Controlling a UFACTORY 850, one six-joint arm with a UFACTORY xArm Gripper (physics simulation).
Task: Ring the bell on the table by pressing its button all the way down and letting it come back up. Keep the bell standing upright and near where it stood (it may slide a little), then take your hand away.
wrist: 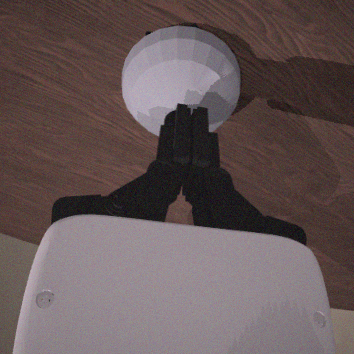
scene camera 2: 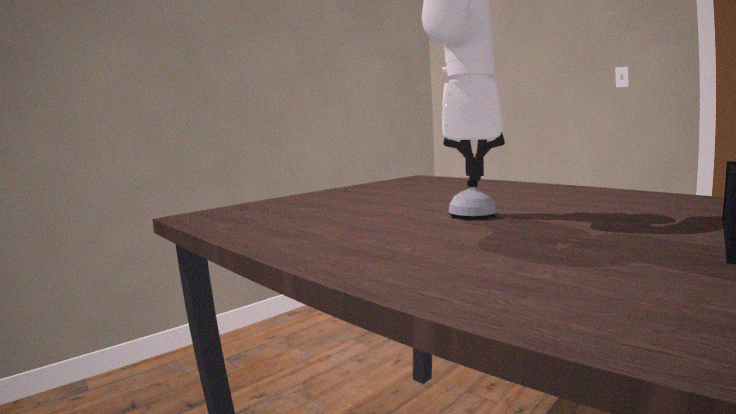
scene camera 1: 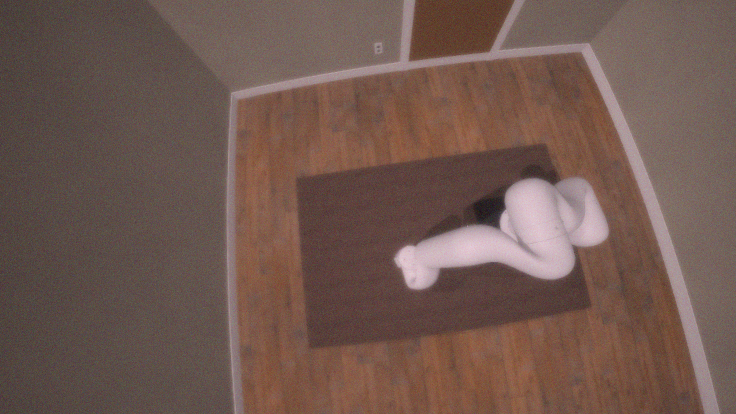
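The bell, a pale dome (scene camera 2: 472,203) (wrist: 175,65) on a dark base, stands upright on the brown table (scene camera 1: 349,216) (scene camera 2: 334,247). Its black button (scene camera 2: 472,183) sits at the top of the dome, directly under the fingertips; in the wrist view it is mostly hidden behind the fingers. My gripper (scene camera 2: 474,176) (wrist: 186,125) is shut, with nothing between its fingers. It points straight down, and its tips appear to touch the button. How far the button is pressed is hard to tell. In scene camera 1 the arm's wrist covers the bell and the fingers.
The white arm (scene camera 1: 463,247) (scene camera 2: 470,102) reaches over the table from its right side in scene camera 1. A black box-like object (scene camera 1: 488,208) (scene camera 2: 729,213) stands near the arm's base, well away from the bell. The arm's shadow falls on the table beside the bell.
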